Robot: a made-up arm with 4 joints.
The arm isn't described. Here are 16 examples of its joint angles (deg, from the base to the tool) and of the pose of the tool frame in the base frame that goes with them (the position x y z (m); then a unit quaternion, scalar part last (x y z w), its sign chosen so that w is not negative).
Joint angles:
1: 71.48 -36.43 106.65 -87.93
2: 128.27 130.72 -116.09 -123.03
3: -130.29 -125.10 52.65 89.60
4: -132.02 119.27 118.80 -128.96
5: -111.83 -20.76 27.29 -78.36
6: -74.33 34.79 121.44 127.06
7: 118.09 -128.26 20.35 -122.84
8: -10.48 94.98 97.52 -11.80
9: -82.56 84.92 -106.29 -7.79
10: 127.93 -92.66 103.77 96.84
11: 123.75 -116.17 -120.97 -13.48
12: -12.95 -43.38 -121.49 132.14
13: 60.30 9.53 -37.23 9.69
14: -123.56 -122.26 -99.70 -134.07
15: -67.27 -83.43 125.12 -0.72
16: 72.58 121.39 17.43 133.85
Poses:
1: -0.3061 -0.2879 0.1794 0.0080 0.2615 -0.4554 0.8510
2: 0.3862 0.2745 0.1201 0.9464 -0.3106 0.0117 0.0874
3: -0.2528 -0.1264 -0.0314 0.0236 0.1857 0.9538 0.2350
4: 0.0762 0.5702 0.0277 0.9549 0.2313 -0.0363 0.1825
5: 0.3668 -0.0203 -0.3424 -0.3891 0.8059 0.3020 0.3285
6: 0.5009 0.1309 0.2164 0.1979 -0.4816 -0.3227 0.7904
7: -0.0456 -0.2618 0.3421 -0.0641 -0.7692 0.0927 0.6290
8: 0.0724 0.4833 0.3246 -0.5783 -0.4612 -0.5117 0.4371
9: -0.1464 0.4885 0.1746 -0.0866 -0.6480 -0.7565 0.0180
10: 0.0459 -0.2129 0.1868 -0.9765 -0.0333 -0.2076 0.0482
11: -0.0407 -0.3174 -0.1639 0.1451 0.6426 -0.5138 0.5495
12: -0.1283 0.0056 0.6106 -0.5555 -0.6085 -0.5645 0.0498
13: -0.2775 0.4195 0.4037 -0.1569 -0.4299 0.2728 0.8462
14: 0.1878 -0.3870 0.1281 -0.4475 0.2810 -0.1649 0.8328
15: -0.0524 -0.2577 0.1448 0.1114 -0.6867 0.7171 0.0414
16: 0.2535 0.3486 0.2751 0.0317 -0.6783 0.1380 0.7210
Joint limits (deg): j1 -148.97..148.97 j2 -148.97..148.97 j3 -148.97..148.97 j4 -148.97..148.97
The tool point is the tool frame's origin. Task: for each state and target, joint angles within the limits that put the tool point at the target. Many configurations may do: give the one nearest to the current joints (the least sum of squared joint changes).
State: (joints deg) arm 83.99 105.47 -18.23 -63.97
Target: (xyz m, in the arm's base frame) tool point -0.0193 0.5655 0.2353
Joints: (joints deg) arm 95.59 71.63 -32.74 -66.33
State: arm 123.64 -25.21 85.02 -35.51
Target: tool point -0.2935 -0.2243 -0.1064
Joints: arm 130.67 -29.38 89.64 -16.68
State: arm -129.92 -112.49 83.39 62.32
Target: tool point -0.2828 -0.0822 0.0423
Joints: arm -139.17 -133.04 54.42 81.27
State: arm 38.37 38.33 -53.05 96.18
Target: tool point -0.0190 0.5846 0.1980
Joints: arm 29.98 44.61 -50.91 112.43
